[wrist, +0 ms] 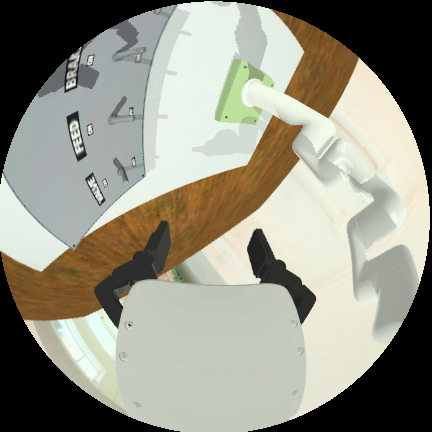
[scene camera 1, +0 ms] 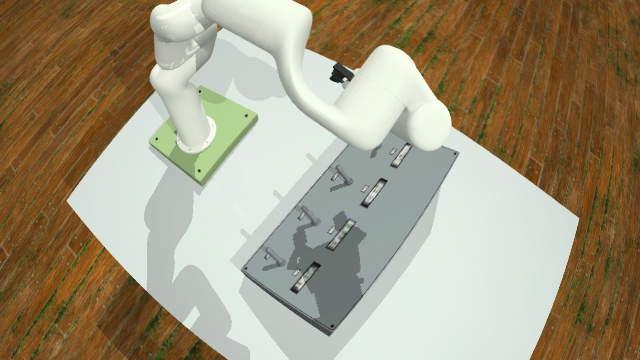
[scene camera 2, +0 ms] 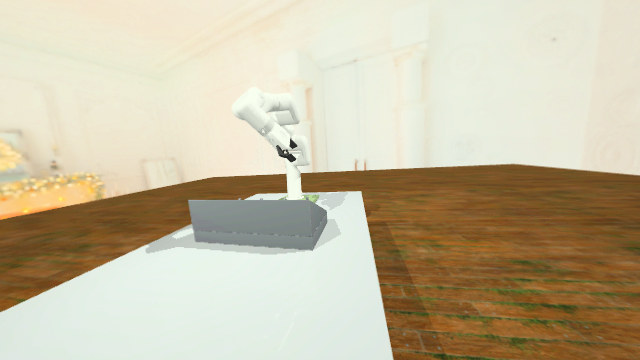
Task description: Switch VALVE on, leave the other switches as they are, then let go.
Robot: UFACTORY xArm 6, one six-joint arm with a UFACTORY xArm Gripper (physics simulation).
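Places are measured from the arm's base along level axes (x left, y ahead, z down), in millimetres.
Where they show: gripper, fingertip midpoint: (wrist: pixel 210 235) (scene camera 2: pixel 294 153); arm's base at its link origin: (wrist: pixel 251 92) (scene camera 1: pixel 196 134) (scene camera 2: pixel 294 198).
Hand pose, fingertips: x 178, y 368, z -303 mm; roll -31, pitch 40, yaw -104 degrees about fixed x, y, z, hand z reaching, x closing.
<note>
Things, the pixels of their top centre, and the offset from my fingertips. "spot": a spot on its surface instead. Level surfaces: height alone.
- VALVE plate at a spot on its surface: (scene camera 1: pixel 401 155) (wrist: pixel 95 189) spot: dy +119, dx +61, dz +206 mm
- VALVE lever at its top centre: (wrist: pixel 125 182) dy +50, dx +62, dz +188 mm
- label at a spot on its surface: (wrist: pixel 105 182) spot: dy +94, dx +65, dz +217 mm
- FEED lever at its top centre: (wrist: pixel 123 120) (scene camera 1: pixel 343 169) dy +40, dx -58, dz +198 mm
- BRAKE lever at its top centre: (scene camera 1: pixel 309 210) dy +43, dx -178, dz +198 mm
- far-end lever at its top centre: (scene camera 1: pixel 273 253) dy +46, dx -298, dz +198 mm
- white table at its surface level: dz +328 mm
The VALVE plate (scene camera 1: pixel 401 155) (wrist: pixel 95 189) marks the end switch of the grey panel (scene camera 1: pixel 400 210) (scene camera 2: pixel 250 218) (wrist: pixel 40 150). In the wrist view the VALVE lever (wrist: pixel 123 176) leans away from the label at the panel's edge, towards its ON label (wrist: pixel 105 182). The arm hides most of it in scene camera 1. The FEED lever (scene camera 1: pixel 344 175) (wrist: pixel 123 119) and BRAKE lever (scene camera 1: pixel 310 215) (wrist: pixel 131 53) lean to the edge side, as does the far-end lever (scene camera 1: pixel 275 257). My gripper (scene camera 2: pixel 295 153) (wrist: pixel 210 235) is open and empty, raised above and apart from the levers.
The panel stands on a white table (scene camera 1: pixel 500 240) (scene camera 2: pixel 200 310) (wrist: pixel 185 145). The arm's green base plate (scene camera 1: pixel 230 125) (wrist: pixel 229 107) lies on the lever side of the panel. Wooden floor (scene camera 1: pixel 550 75) (scene camera 2: pixel 500 250) surrounds the table. The arm's wrist overhangs the VALVE end in scene camera 1.
</note>
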